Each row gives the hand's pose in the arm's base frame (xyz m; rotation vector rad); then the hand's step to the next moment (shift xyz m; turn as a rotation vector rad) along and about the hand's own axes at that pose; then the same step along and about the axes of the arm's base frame.
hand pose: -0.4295 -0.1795 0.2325 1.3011 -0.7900 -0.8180
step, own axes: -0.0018 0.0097 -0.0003 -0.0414 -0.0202 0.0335
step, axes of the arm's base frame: 0.0000 0.0025 0.0095 -0.0510 0.0176 -0.0183
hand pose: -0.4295 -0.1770 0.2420 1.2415 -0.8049 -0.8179
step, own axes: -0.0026 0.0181 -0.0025 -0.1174 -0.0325 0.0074
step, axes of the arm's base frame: 0.0025 0.0059 0.0173 -0.0662 0.0945 -0.0398
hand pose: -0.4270 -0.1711 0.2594 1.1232 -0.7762 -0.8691
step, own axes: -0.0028 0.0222 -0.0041 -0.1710 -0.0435 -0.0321
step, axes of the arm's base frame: 0.0065 0.0085 0.0201 -0.0584 0.1565 -0.0652
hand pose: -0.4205 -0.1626 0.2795 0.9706 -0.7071 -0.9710
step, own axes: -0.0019 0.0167 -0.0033 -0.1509 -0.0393 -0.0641
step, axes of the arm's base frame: 0.0078 0.0067 0.0137 -0.0217 0.1504 -0.0731
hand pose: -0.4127 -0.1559 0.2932 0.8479 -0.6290 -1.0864
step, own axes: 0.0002 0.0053 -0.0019 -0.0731 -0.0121 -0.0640
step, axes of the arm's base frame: 0.0042 0.0015 0.0034 0.0191 0.0835 -0.0474
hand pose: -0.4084 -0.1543 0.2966 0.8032 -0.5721 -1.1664
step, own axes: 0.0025 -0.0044 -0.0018 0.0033 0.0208 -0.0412
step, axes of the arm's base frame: -0.0004 -0.0027 -0.0046 0.0442 0.0109 -0.0082
